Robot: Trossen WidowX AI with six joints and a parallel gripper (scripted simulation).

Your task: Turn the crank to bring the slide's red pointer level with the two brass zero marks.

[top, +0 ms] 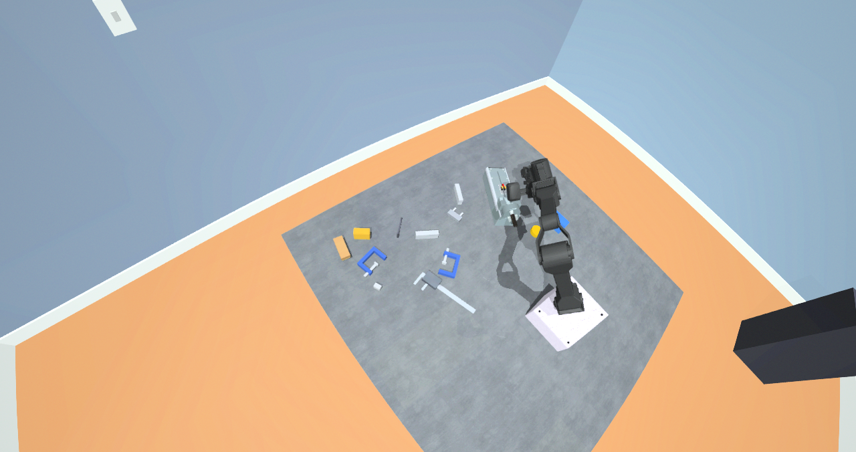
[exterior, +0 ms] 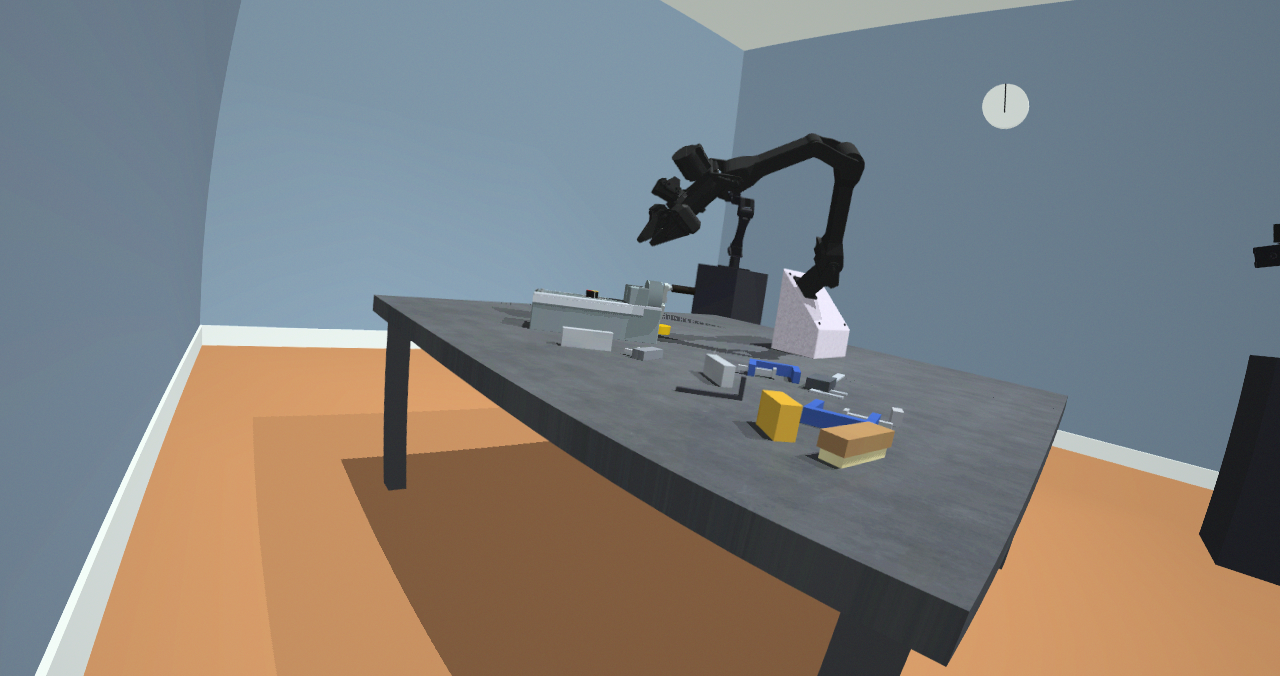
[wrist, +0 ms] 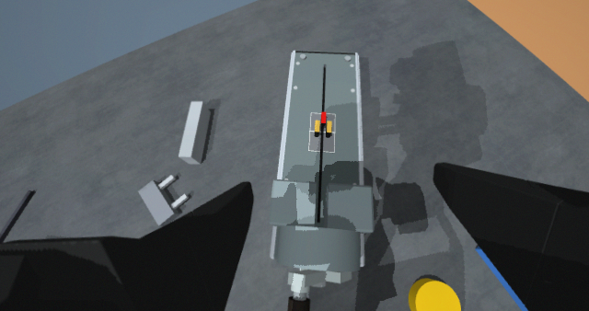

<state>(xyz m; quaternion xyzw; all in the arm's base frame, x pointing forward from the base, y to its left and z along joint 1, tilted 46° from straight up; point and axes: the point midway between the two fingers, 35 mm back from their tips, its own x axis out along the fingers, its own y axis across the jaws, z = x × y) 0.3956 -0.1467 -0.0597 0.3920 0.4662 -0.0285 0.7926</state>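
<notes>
My gripper tip is now 90 mm above the dark handle, 70 mm to the right of it and 70 mm past it. Round my gripper tip: red pointer 120 mm below, 80 mm ahead, 50 mm to the right; yellow round piece 190 mm below, 150 mm behind, 70 mm to the right; pronged grey block 190 mm below, 170 mm to the left, 120 mm ahead.
</notes>
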